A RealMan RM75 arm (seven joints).
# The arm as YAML. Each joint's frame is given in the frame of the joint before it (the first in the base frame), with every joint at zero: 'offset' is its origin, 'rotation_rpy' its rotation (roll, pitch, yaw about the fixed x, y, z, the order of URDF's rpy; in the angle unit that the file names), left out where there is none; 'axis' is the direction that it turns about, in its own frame. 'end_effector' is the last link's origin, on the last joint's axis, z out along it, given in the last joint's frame.
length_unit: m
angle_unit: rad
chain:
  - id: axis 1
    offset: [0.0, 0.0, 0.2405]
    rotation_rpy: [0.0, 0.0, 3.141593]
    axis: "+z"
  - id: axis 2
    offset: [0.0, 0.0, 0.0]
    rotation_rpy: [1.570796, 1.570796, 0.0]
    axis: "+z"
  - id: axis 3
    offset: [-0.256, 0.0, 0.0]
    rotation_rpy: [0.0, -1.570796, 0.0]
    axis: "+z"
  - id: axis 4
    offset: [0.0, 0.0, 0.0]
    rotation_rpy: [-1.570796, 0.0, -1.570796]
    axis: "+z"
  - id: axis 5
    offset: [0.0, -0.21, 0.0]
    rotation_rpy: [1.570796, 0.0, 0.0]
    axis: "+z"
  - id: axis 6
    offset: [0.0, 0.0, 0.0]
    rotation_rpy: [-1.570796, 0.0, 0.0]
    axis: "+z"
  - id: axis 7
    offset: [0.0, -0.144, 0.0]
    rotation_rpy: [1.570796, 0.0, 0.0]
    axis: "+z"
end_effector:
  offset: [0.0, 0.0, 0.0]
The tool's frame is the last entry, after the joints.
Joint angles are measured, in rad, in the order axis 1, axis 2, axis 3, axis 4, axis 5, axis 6, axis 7. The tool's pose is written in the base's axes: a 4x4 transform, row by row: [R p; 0 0 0 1], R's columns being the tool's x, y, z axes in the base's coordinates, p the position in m. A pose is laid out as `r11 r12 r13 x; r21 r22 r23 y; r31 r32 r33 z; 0 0 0 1`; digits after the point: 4 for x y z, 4 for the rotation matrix.
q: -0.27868 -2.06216 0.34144 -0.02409 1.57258 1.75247 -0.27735
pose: 0.6253 0.5470 0.5566 -0.3131; -0.2454 -0.5393 0.8056 0.2268; 0.7408 -0.6403 -0.2030 -0.0128; 0 0 0 1
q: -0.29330 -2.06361 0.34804 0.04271 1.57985 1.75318 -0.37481
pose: 0.6065 0.5470 0.5771 -0.3127; -0.2287 -0.5751 0.7854 0.2358; 0.7615 -0.6083 -0.2237 -0.0047; 0 0 0 1
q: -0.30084 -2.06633 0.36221 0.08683 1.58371 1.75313 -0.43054
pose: 0.6000 0.5396 0.5906 -0.3116; -0.2159 -0.6017 0.7690 0.2406; 0.7703 -0.5889 -0.2445 -0.0009; 0 0 0 1
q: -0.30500 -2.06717 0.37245 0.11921 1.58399 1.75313 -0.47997
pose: 0.5919 0.5403 0.5981 -0.3113; -0.2013 -0.6194 0.7588 0.2439; 0.7805 -0.5695 -0.2579 0.0026; 0 0 0 1
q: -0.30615 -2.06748 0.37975 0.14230 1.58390 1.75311 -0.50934
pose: 0.5900 0.5384 0.6017 -0.3115; -0.1933 -0.6294 0.7527 0.2458; 0.7839 -0.5604 -0.2672 0.0053; 0 0 0 1
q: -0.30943 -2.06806 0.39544 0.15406 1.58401 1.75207 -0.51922
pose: 0.5930 0.5277 0.6082 -0.3102; -0.1887 -0.6432 0.7420 0.2471; 0.7828 -0.5548 -0.2818 0.0049; 0 0 0 1
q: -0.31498 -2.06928 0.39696 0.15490 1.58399 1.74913 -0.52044
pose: 0.5926 0.5251 0.6108 -0.3088; -0.1890 -0.6465 0.7391 0.2489; 0.7830 -0.5534 -0.2839 0.0043; 0 0 0 1
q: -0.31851 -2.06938 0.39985 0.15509 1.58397 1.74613 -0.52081
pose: 0.5937 0.5226 0.6119 -0.3081; -0.1879 -0.6494 0.7369 0.2500; 0.7824 -0.5525 -0.2873 0.0037; 0 0 0 1
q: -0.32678 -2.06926 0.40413 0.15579 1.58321 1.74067 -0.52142
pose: 0.5956 0.5170 0.6148 -0.3064; -0.1882 -0.6542 0.7325 0.2529; 0.7809 -0.5520 -0.2924 0.0031; 0 0 0 1
